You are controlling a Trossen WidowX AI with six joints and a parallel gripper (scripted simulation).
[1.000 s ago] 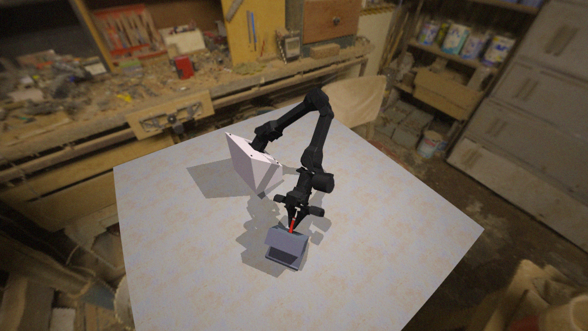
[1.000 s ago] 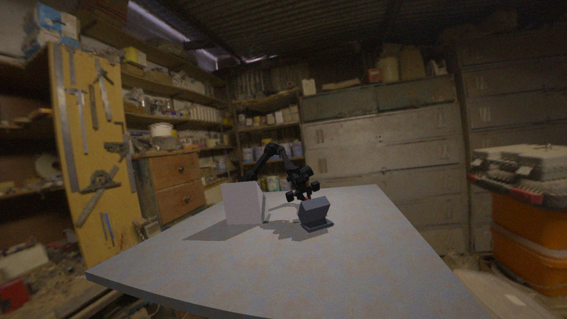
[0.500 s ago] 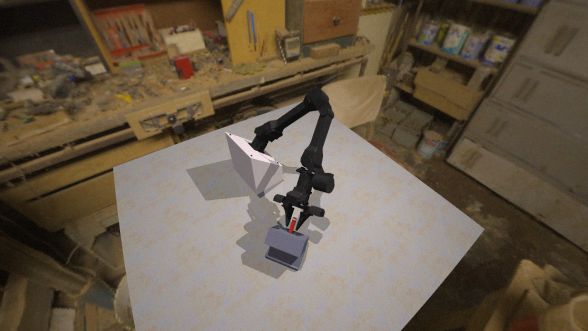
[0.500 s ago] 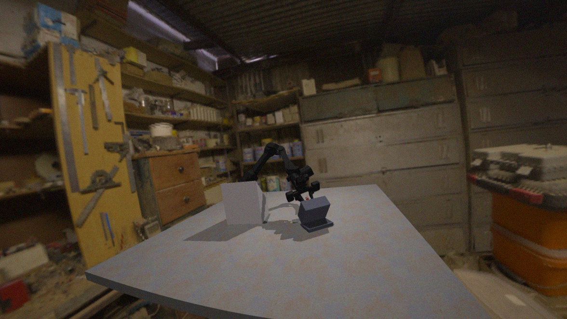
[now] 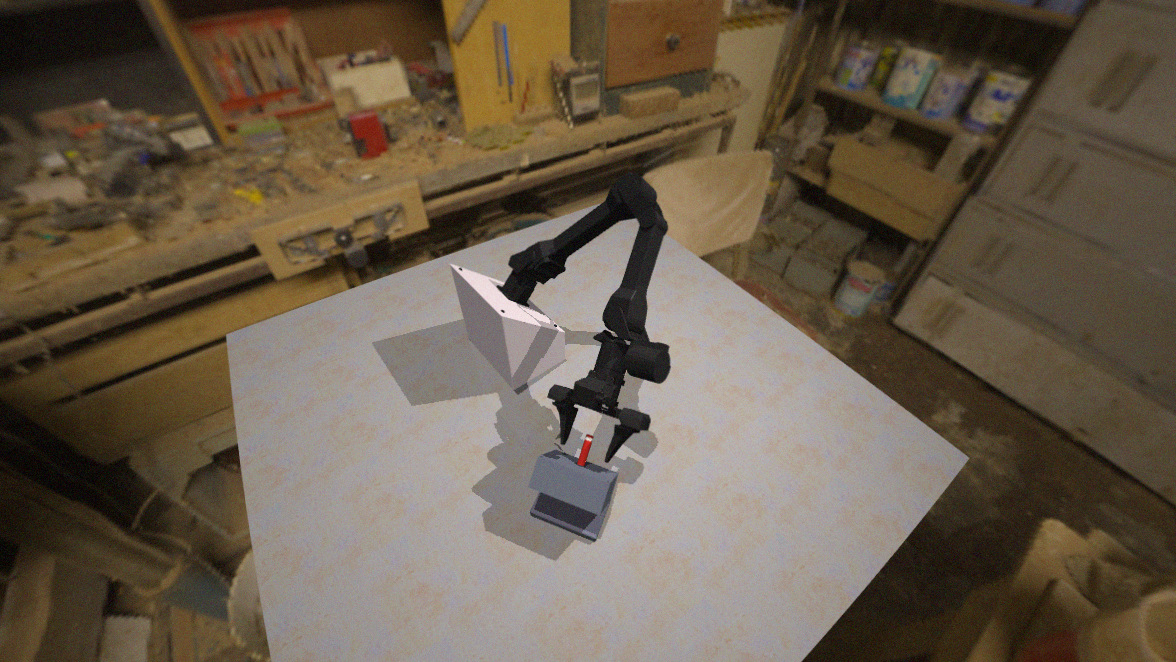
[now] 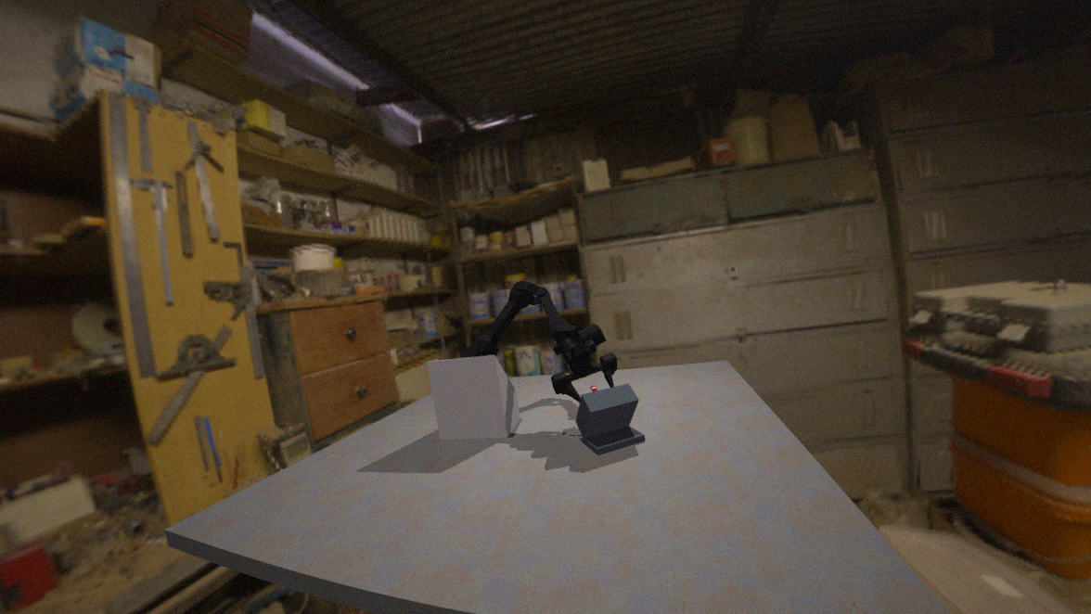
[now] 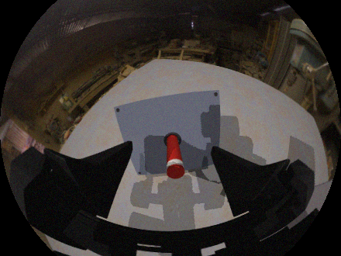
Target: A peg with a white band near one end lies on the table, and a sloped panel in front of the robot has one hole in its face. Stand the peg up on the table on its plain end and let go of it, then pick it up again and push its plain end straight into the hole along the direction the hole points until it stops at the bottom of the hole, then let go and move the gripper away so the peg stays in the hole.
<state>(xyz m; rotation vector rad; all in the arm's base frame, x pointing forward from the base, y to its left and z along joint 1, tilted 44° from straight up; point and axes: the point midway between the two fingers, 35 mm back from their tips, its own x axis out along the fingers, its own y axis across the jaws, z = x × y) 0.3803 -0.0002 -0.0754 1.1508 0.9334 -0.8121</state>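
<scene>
My gripper tip is now 10 mm to the right of the red peg. Also, from my gripper tip: grey sloped panel 30 mm to the right, 30 mm below, 20 mm ahead.
</scene>
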